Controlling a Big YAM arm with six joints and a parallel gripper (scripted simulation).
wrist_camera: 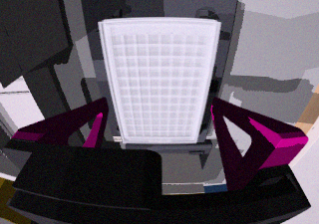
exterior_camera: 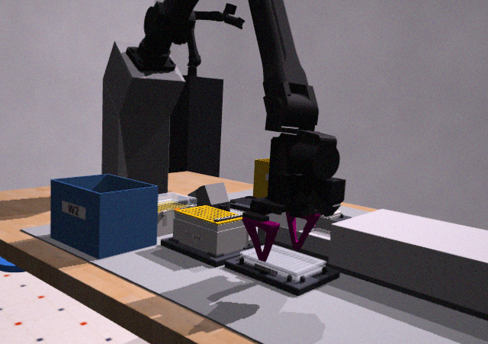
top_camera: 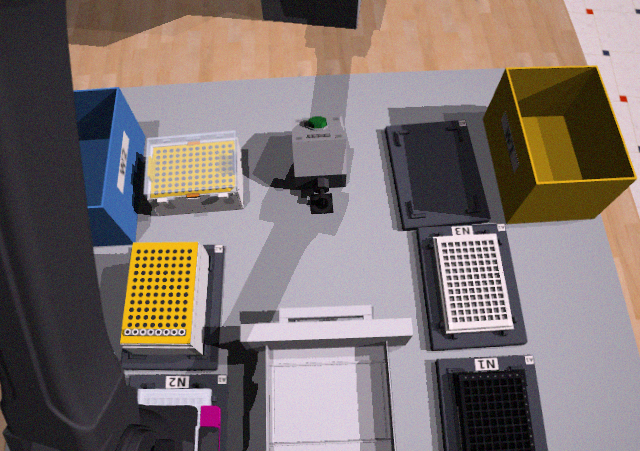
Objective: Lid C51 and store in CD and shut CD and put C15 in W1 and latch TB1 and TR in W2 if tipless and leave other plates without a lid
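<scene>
Right now the clear plate is 2 cm below my hand. Also, from my hand: tip rack TR (17 cm behind, 2 cm to the right, 2 cm above); then plate lid (1 cm below); then nest N2 (3 cm below).
</scene>
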